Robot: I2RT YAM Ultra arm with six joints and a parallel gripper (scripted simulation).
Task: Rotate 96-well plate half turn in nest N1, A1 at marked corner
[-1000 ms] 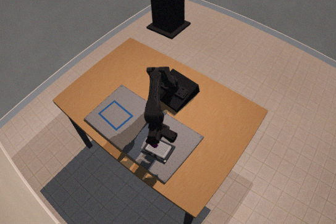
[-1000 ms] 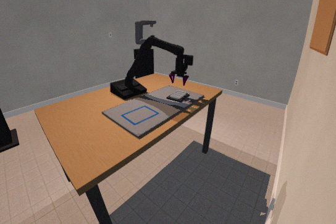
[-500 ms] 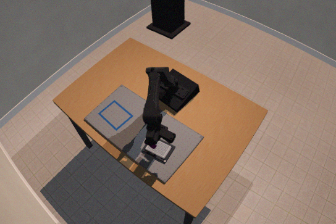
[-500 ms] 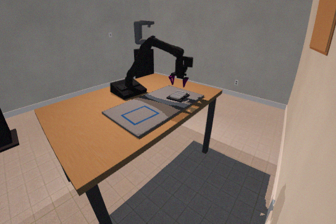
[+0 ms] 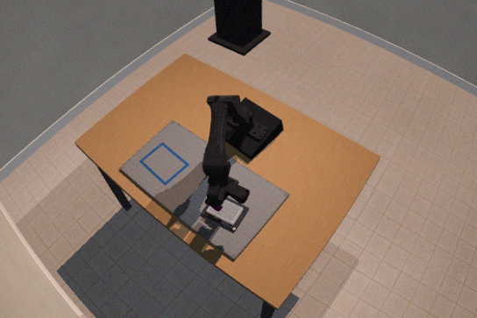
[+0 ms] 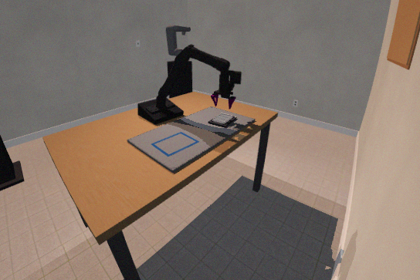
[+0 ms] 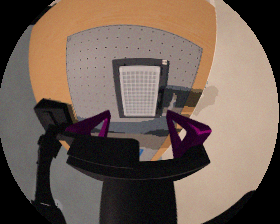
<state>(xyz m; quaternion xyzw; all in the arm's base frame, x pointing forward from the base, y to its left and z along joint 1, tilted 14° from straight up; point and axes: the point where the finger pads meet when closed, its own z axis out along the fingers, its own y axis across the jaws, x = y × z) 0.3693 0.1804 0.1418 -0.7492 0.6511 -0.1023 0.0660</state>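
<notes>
My gripper is now 80 mm above the white 96-well plate. The rest, counted from my hand: white A1 label (90 mm to the left, 90 mm below, 40 mm ahead); then dark plate nest N1 (90 mm below).
</notes>
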